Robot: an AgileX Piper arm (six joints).
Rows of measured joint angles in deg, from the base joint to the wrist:
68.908, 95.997, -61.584, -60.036, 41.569, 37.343
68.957, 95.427, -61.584, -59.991, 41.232, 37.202
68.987, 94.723, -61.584, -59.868, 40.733, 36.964
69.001, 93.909, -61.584, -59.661, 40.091, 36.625
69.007, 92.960, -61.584, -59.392, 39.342, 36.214
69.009, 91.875, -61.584, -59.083, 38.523, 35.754
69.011, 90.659, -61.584, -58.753, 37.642, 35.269
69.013, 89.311, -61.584, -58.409, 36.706, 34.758
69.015, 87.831, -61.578, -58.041, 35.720, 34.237
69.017, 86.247, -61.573, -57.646, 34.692, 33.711
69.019, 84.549, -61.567, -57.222, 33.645, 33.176
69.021, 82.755, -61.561, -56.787, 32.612, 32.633
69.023, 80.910, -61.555, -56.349, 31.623, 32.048
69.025, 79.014, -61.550, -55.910, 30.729, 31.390
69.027, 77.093, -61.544, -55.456, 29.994, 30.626
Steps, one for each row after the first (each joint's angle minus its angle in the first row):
0.049, -0.570, 0.000, 0.045, -0.337, -0.141
0.079, -1.274, 0.000, 0.168, -0.836, -0.379
0.093, -2.088, 0.000, 0.375, -1.478, -0.718
0.099, -3.037, 0.000, 0.644, -2.227, -1.129
0.101, -4.122, 0.000, 0.953, -3.046, -1.589
0.103, -5.338, 0.000, 1.283, -3.927, -2.074
0.105, -6.686, 0.000, 1.627, -4.863, -2.585
0.107, -8.166, 0.006, 1.995, -5.849, -3.106
0.109, -9.750, 0.011, 2.390, -6.877, -3.632
0.111, -11.448, 0.017, 2.814, -7.924, -4.167
0.113, -13.242, 0.023, 3.249, -8.957, -4.710
0.115, -15.087, 0.029, 3.687, -9.946, -5.295
0.117, -16.983, 0.034, 4.126, -10.840, -5.953
0.119, -18.904, 0.040, 4.580, -11.575, -6.717

